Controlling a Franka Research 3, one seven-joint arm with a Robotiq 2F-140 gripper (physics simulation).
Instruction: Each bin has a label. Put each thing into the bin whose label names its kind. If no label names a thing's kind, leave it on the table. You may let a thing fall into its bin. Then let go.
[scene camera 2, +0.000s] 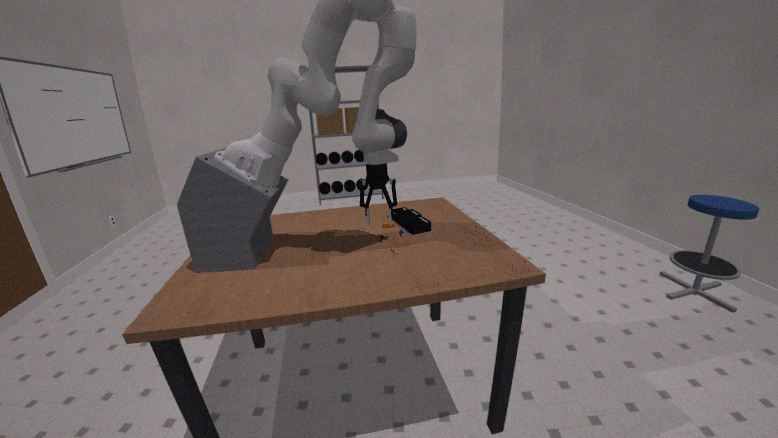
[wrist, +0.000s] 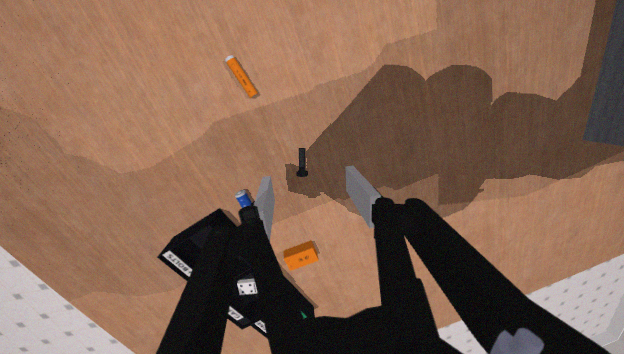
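Note:
My gripper (scene camera 2: 379, 221) (wrist: 309, 183) is open and empty above the table. A black bolt (scene camera 2: 383, 238) (wrist: 302, 161) lies on the table below, showing between the fingers in the wrist view. A blue cylinder, like a battery, (scene camera 2: 401, 232) (wrist: 243, 198) lies beside the black bins (scene camera 2: 420, 226) (wrist: 192, 230), partly behind a finger in the wrist view. An orange block (scene camera 2: 387, 224) (wrist: 301, 256) and a thin orange stick with a white end (scene camera 2: 393, 250) (wrist: 242, 77) lie on the table. One label reads "BOLTS", another starts "GA"; the third is mostly hidden. A white die (wrist: 247, 287) sits in the bins.
A small green piece (wrist: 304, 314) shows among the bins beside the gripper's linkage. The grey robot base (scene camera 2: 225, 217) (wrist: 607, 85) stands on the table (scene camera 2: 326, 288). A blue stool (scene camera 2: 723, 206) and a rack with dark round weights (scene camera 2: 314, 163) stand away from the table.

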